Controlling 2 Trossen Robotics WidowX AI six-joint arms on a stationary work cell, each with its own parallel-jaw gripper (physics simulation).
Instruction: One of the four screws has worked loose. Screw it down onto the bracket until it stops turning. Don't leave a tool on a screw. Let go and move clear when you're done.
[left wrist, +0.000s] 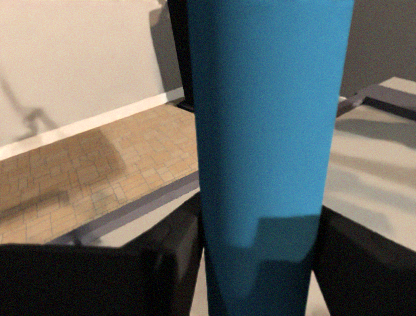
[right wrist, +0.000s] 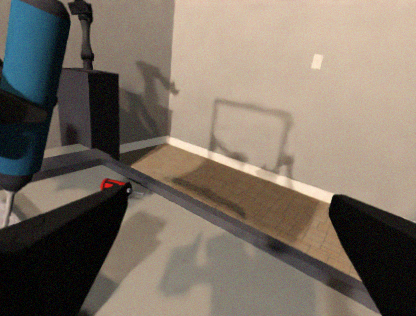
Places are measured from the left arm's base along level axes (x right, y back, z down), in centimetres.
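Pixels of known places: left gripper, fingertip midpoint: (left wrist: 251, 203) (right wrist: 52, 109); right gripper, fingertip midpoint: (right wrist: 228, 199).
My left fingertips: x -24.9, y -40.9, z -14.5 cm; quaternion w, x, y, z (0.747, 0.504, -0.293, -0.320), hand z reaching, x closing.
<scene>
For each thing: its top centre in the pictures, then the offset to it from my left fingertips. "*": a spot on its surface instead.
- blue power screwdriver, surface spot: (left wrist: 265, 125) * dx +2.2, dy +1.5, dz -5.7 cm
- grey frame bar, surface spot: (left wrist: 150, 200) * dx -24.2, dy -0.4, dz +20.3 cm
A blue power screwdriver (left wrist: 265, 125) (right wrist: 35, 55) has a dark nose and a thin silver bit that points down at the left edge of the right wrist view. My left gripper (left wrist: 251, 203) is shut on its blue body; a dark finger lies across the body in the right wrist view. My right gripper (right wrist: 228, 199) is open and empty, its fingers wide apart, to the right of the screwdriver. A pale shape shows beside the bit at the left edge, too cut off to identify. The bracket and its screws cannot be made out in either view.
A red object (right wrist: 115, 186) with black markings lies on the table behind my right gripper's left finger. A grey frame bar (left wrist: 150, 200) (right wrist: 200, 205) runs along the table's edge, with tiled floor (left wrist: 150, 135) (right wrist: 280, 215) beyond. A dark block (right wrist: 75, 110) stands at the back left.
</scene>
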